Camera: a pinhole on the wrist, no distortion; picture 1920 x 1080 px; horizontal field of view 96.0 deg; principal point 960.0 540.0 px. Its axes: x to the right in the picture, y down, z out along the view. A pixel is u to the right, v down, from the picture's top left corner.
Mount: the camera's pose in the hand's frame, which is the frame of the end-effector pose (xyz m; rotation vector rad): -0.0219 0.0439 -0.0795 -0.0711 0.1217 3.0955
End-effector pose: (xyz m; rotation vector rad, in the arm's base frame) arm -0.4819 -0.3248 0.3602 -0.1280 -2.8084 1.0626
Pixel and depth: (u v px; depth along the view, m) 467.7 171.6 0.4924
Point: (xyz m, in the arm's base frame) -0.7796 -0.3498 -0.1048
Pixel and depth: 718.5 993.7 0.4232
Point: -0.6104 -0.6651 0.1947
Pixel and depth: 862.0 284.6 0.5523
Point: -0.5696 -0.4371 -0.1438
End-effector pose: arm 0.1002 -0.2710 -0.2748 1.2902 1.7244 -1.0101
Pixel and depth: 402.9 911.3 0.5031
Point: -0.0513 -0.6044 -0.6816
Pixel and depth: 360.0 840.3 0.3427
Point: 0.0319 -0.4621 -0.5574
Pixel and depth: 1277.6 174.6 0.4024
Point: 0.4144 -0.5666 -0.2767
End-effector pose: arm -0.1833 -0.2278 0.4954 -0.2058 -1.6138 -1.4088
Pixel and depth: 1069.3 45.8 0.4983
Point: -0.0971 0.2614 0.7239
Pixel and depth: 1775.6 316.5 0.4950
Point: 0.0357 0.3865 0.3307
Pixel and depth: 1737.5 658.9 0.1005
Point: -0.1023 -0.1487 0.4411
